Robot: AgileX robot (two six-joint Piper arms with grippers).
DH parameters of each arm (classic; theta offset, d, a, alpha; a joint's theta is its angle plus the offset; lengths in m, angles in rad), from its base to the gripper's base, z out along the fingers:
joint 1: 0 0.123 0 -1.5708
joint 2: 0.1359 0 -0.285 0
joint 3: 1.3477 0 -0.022 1.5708
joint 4: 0 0.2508 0 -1.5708
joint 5: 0 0 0.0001 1.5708
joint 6: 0 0.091 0 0
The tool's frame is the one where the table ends.
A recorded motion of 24 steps. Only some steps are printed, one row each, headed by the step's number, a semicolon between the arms.
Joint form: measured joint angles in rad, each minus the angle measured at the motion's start. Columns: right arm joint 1, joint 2, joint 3, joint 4, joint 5, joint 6; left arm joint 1, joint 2, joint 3, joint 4, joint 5, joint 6.
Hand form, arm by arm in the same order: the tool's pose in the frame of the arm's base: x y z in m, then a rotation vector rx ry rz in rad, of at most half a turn. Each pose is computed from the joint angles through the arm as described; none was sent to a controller.
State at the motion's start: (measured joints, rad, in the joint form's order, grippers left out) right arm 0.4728 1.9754 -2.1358 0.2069 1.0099 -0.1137; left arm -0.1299 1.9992 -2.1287 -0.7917 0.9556 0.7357
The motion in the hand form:
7: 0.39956 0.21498 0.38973 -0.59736 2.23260 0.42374; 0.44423 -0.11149 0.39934 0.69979 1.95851 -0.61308
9: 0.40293 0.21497 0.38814 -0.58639 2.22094 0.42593; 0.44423 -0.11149 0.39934 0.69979 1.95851 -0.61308
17: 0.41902 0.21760 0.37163 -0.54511 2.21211 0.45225; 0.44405 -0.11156 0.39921 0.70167 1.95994 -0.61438
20: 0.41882 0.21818 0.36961 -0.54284 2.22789 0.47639; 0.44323 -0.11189 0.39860 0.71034 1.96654 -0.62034
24: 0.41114 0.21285 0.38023 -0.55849 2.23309 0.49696; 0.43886 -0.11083 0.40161 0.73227 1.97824 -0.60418
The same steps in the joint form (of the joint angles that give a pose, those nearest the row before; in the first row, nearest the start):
7: -0.0106 0.0038 0.0000 -0.0158 -0.0432 0.0154; 0.0000 0.0000 0.0000 0.0000 0.0023 0.0000
9: -0.0138 0.0104 0.0000 -0.0135 -0.0635 0.0154; 0.0000 0.0000 0.0000 0.0000 0.0023 0.0000
17: -0.0264 0.0562 -0.0001 0.0137 -0.1271 0.0167; 0.0000 0.0000 0.0000 0.0000 0.0048 0.0000
20: -0.0288 0.0595 0.0000 0.0365 -0.1150 0.0147; 0.0000 0.0000 0.0000 0.0000 0.0166 0.0000
24: -0.0373 0.0321 0.0000 0.0632 -0.0753 -0.0033; 0.0000 -0.0119 -0.0001 0.0235 0.0388 -0.0048

